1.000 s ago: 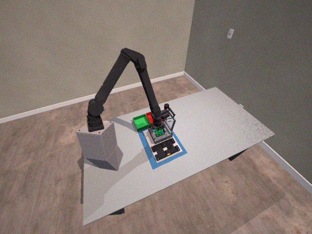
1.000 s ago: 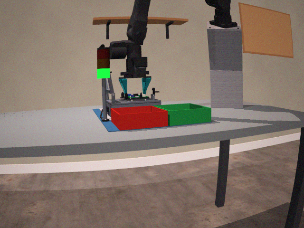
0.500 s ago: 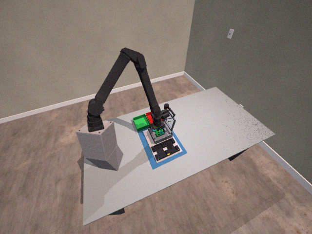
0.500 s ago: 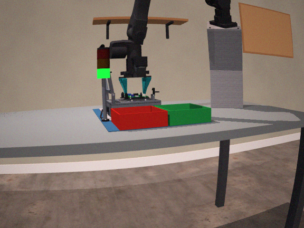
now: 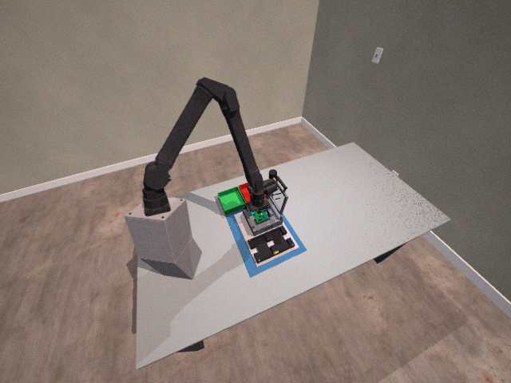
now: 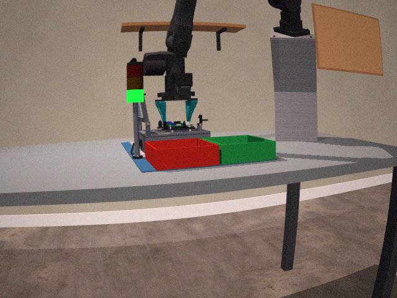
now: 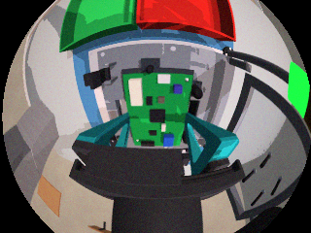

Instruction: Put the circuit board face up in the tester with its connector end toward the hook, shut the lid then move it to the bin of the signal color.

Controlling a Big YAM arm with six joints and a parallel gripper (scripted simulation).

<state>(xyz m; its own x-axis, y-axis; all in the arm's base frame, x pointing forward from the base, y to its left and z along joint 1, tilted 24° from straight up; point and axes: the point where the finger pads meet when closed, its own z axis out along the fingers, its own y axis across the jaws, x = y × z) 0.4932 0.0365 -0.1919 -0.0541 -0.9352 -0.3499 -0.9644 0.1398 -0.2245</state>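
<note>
The tester plate lies 10 mm to the left of my hand, 10 mm below it and 10 mm ahead of it. Also, from my hand: tester lid 120 mm ahead, 100 mm above, 10 mm to the right; green circuit board right at my hand; latch hook 60 mm to the left, 60 mm behind, 10 mm above.
</note>
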